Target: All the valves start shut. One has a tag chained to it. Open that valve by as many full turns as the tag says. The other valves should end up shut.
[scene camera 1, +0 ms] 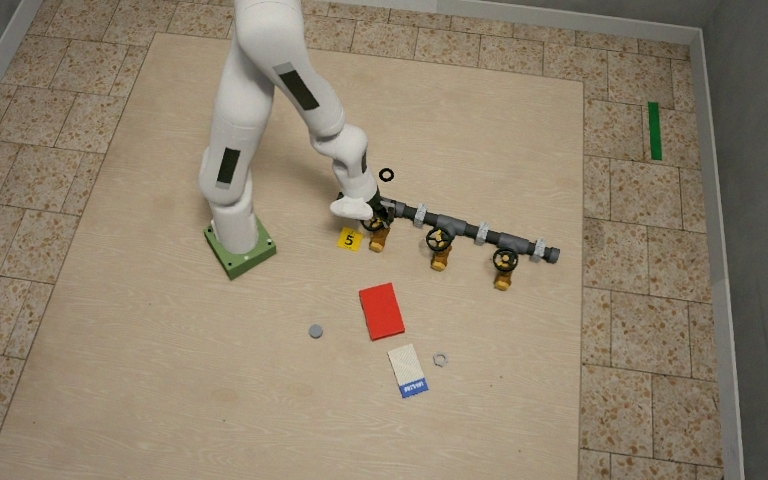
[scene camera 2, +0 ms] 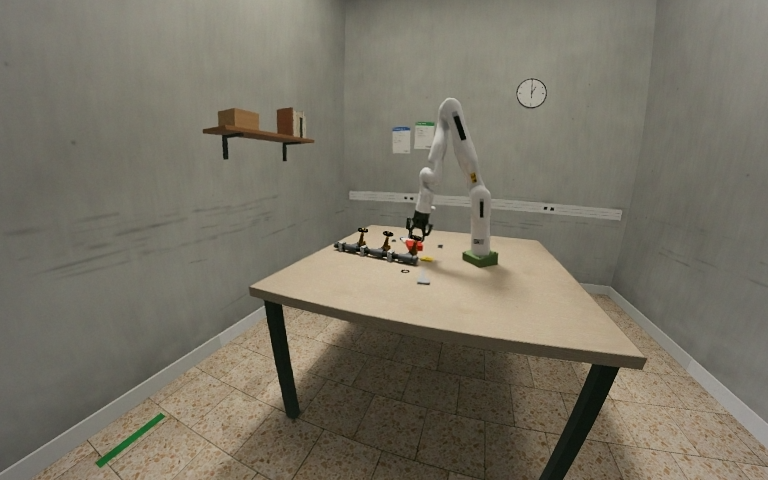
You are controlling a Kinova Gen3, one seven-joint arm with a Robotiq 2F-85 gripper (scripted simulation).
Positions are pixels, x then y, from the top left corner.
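Labels:
There is a red block (scene camera 1: 382,313) here, and I find it 132 cm from the lens.

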